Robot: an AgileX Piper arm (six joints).
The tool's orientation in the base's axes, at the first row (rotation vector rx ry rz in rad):
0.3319, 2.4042, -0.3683
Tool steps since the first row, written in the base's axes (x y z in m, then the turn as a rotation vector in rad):
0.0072, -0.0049, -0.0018, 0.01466, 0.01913, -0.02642
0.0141, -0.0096, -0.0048, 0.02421, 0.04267, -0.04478
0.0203, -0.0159, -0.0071, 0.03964, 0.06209, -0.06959
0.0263, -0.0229, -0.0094, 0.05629, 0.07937, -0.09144
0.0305, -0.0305, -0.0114, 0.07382, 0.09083, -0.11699
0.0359, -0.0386, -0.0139, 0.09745, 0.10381, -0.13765
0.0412, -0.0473, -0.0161, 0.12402, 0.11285, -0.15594
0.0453, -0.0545, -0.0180, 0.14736, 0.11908, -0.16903
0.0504, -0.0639, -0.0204, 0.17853, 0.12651, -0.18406
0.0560, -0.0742, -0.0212, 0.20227, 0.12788, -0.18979
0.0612, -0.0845, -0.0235, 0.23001, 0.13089, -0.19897
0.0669, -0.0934, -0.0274, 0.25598, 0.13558, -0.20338
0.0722, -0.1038, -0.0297, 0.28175, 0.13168, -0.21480
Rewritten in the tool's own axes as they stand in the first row. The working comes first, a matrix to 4 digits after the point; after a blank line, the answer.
The tool's axes in the first row as the columns of a matrix, in the base's axes (used below as rounded here):
-0.7409, 0.3299, 0.5850
0.1397, 0.9277, -0.3463
-0.6570, -0.1748, -0.7334

-0.0048, -0.0019, 0.0072, 0.00917, 0.02720, 0.02133
-0.0086, -0.0034, 0.0151, 0.01744, 0.05540, 0.03223
-0.0126, -0.0068, 0.0226, 0.02503, 0.08284, 0.05272
-0.0165, -0.0109, 0.0302, 0.02946, 0.10819, 0.07251
-0.0194, -0.0162, 0.0368, 0.03486, 0.12907, 0.09753
-0.0229, -0.0215, 0.0446, 0.03274, 0.15251, 0.12201
-0.0266, -0.0275, 0.0523, 0.02633, 0.17286, 0.14784
-0.0294, -0.0325, 0.0586, 0.01851, 0.18863, 0.16893
-0.0329, -0.0391, 0.0666, 0.00633, 0.20843, 0.19562
-0.0379, -0.0467, 0.0740, -0.00730, 0.21854, 0.21324
-0.0417, -0.0541, 0.0823, -0.02141, 0.23209, 0.23515
-0.0446, -0.0598, 0.0916, -0.03709, 0.24578, 0.25196
-0.0485, -0.0673, 0.1000, -0.04923, 0.25266, 0.27676

